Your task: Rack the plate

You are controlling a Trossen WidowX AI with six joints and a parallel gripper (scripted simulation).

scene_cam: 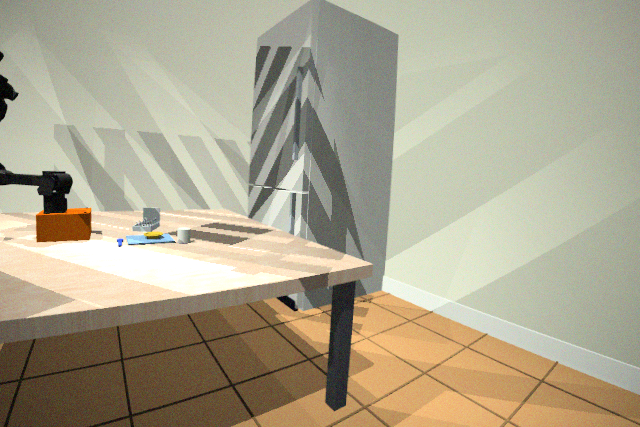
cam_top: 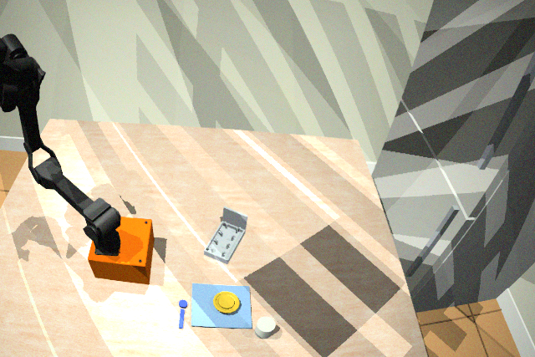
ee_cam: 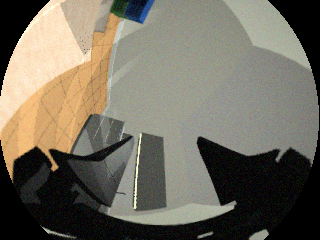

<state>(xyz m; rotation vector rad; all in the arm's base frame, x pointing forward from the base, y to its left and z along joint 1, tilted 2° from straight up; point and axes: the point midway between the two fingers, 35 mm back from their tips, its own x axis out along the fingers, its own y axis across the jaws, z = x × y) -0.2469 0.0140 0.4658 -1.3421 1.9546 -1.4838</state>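
The yellow plate is 580 mm ahead of my gripper tip, 120 mm to the right of it and 540 mm below it. Also, from my gripper tip: blue spoon (470 mm ahead, 140 mm to the right, 560 mm below); blue mat (570 mm ahead, 120 mm to the right, 560 mm below); grey dish rack (600 mm ahead, 90 mm to the left, 540 mm below).
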